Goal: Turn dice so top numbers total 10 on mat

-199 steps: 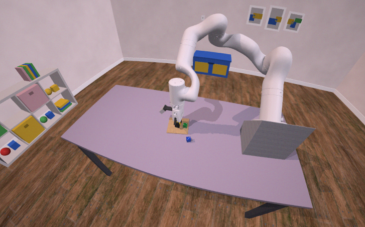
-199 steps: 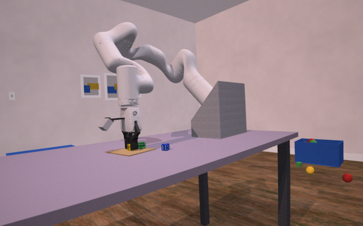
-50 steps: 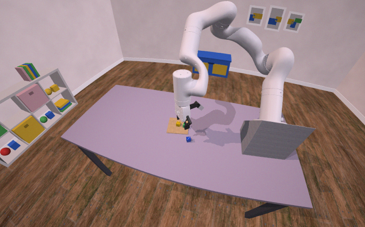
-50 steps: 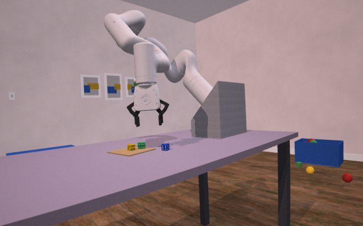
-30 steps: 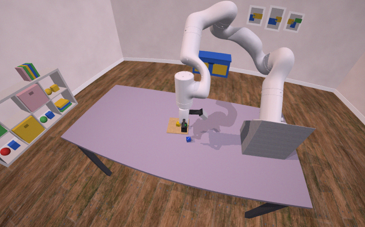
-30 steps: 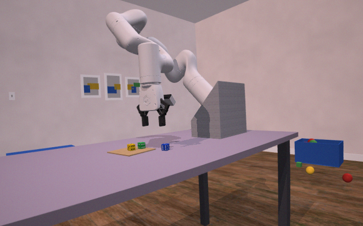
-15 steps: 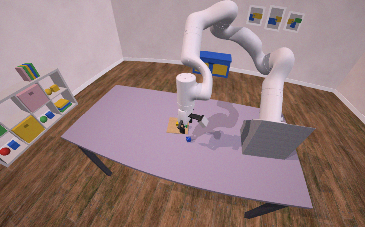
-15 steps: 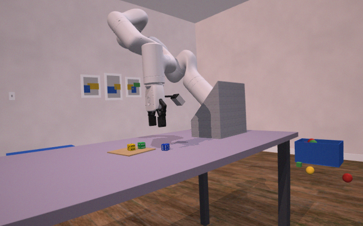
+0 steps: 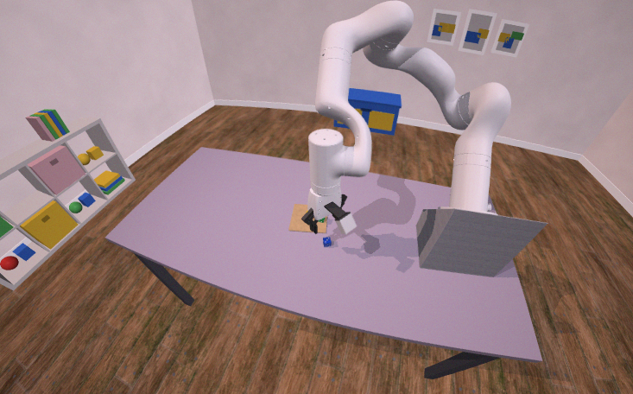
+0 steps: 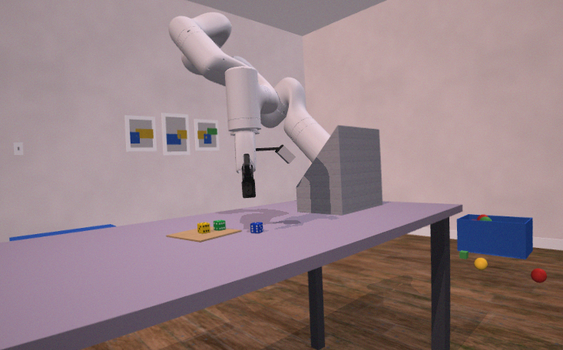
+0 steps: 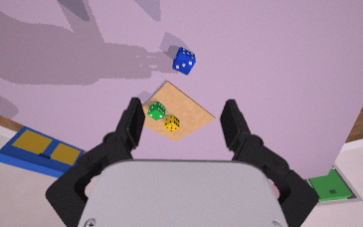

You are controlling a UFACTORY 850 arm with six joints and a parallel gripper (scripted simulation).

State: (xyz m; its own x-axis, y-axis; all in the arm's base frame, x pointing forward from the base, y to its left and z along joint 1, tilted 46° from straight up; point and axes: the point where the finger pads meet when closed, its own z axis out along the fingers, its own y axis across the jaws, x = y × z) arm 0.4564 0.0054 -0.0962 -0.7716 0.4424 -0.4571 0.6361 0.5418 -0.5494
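The blue die lies 1 cm behind my hand, 1 cm to the left of it and 9 cm below it. The rest, counted from my hand: tan mat 8 cm ahead, 10 cm to the right, 10 cm below; green die 3 cm ahead, 9 cm to the right, 9 cm below; yellow die 8 cm ahead, 10 cm to the right, 9 cm below.
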